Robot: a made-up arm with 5 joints.
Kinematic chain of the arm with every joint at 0, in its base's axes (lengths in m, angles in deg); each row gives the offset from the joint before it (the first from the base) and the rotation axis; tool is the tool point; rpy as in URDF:
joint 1: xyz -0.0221 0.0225 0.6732 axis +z
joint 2: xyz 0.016 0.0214 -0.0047 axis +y
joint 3: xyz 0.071 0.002 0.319 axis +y
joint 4: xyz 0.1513 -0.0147 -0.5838 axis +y
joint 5: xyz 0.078 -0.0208 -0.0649 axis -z
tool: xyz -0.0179 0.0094 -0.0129 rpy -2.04 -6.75 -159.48
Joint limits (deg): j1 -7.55..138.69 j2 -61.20..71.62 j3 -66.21..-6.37 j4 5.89..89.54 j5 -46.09..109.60
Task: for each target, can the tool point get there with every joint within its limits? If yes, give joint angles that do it. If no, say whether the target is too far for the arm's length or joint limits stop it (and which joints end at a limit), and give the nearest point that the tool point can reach.
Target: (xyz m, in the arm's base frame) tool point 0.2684 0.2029 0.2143
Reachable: yes | joints 32.83 33.09 -30.37 52.96 -9.97
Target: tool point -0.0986 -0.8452 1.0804
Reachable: no: joint limits stop it (at a limit: joint 1, joint 2, joint 4, joint 5) | nearest point 0.2659 -0.0343 1.2671 | short by 0.908 m
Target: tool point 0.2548 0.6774 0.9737
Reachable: yes | joints 66.43 -15.59 -59.41 38.64 63.41
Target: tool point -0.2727 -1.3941 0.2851
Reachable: no: too far | nearest point -0.0651 -0.2205 0.3167 | short by 1.192 m
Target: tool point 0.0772 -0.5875 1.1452
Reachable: no: joint limits stop it (at a limit: joint 1, joint 2, joint 4, joint 5) | nearest point 0.2889 -0.0374 1.2332 | short by 0.596 m
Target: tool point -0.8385 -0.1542 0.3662
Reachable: no: joint limits stop it (at a limit: joint 2, joint 3, joint 5) | nearest point -0.2631 -0.0297 0.3278 | short by 0.590 m
